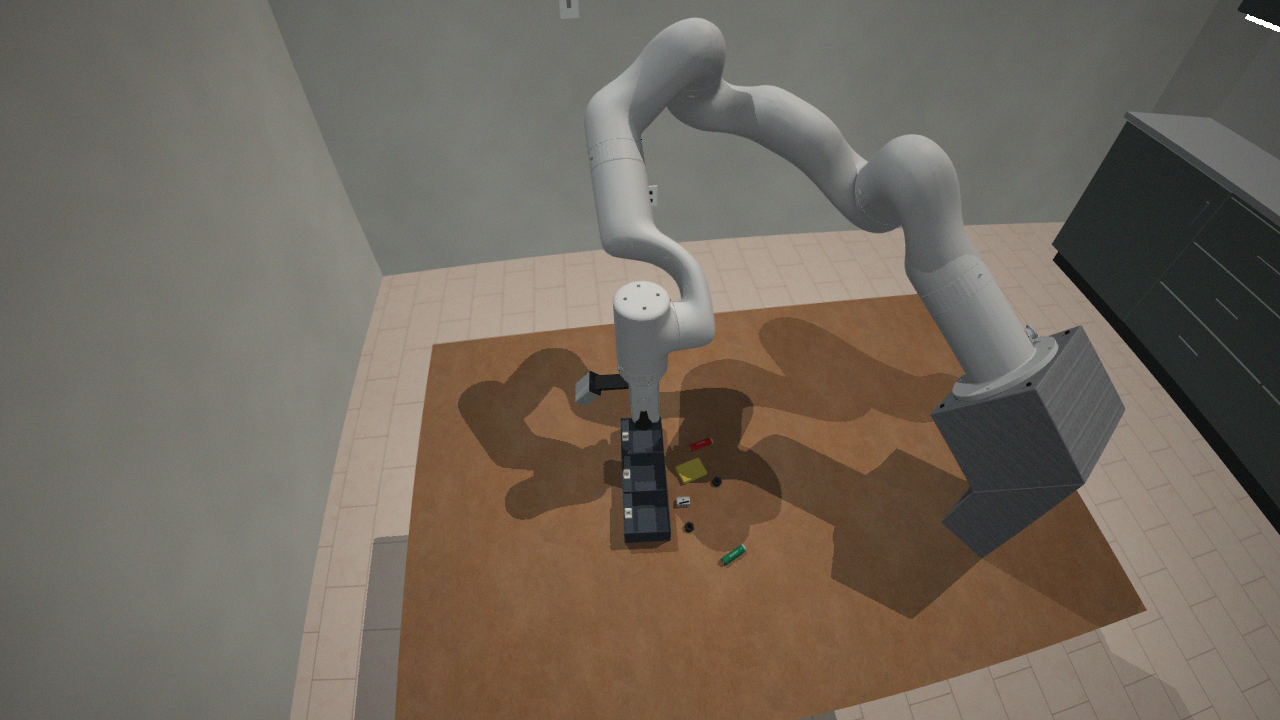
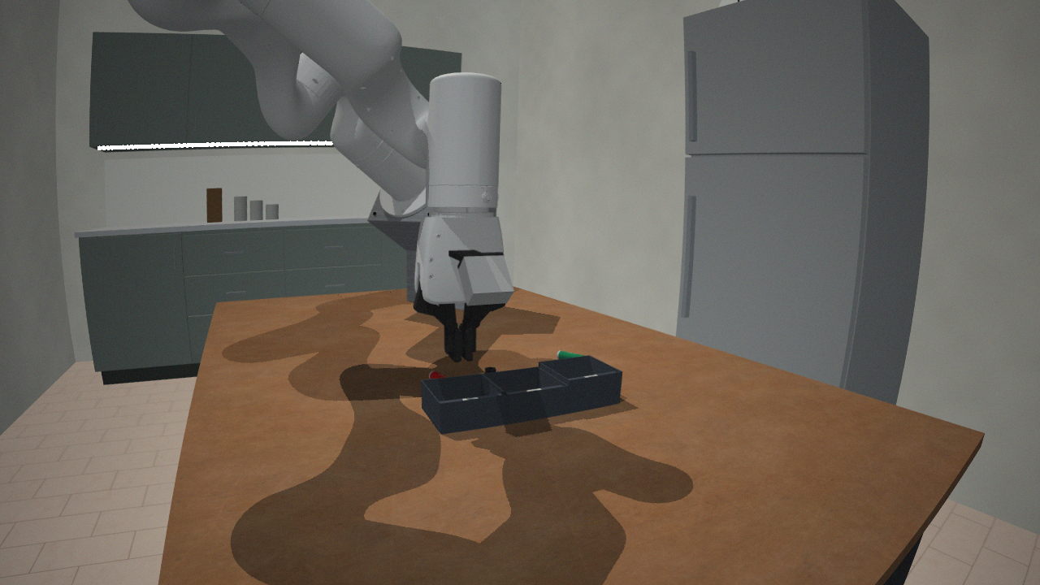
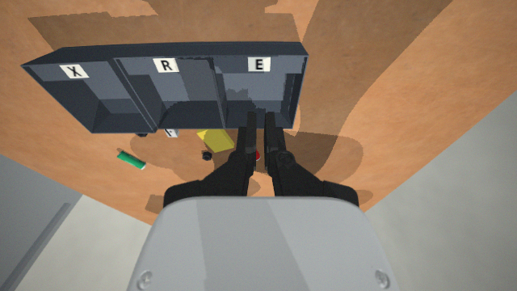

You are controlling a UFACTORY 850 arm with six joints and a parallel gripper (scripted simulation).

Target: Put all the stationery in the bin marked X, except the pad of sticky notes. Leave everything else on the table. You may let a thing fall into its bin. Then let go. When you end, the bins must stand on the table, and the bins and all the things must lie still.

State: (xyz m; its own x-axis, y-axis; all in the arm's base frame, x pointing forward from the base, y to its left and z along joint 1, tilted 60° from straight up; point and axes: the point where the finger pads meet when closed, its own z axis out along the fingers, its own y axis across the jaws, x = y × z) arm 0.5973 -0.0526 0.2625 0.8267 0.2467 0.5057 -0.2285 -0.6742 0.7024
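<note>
My hand is 2 cm short of the dark bin row, 8 cm to the right of it and 7 cm above it. Round my hand: pencil sharpener 4 cm behind, 15 cm to the left, 9 cm below; then sticky notes 7 cm behind, 9 cm to the left, 9 cm below; then red cylinder 11 cm behind, 4 cm to the left, 9 cm below.
</note>
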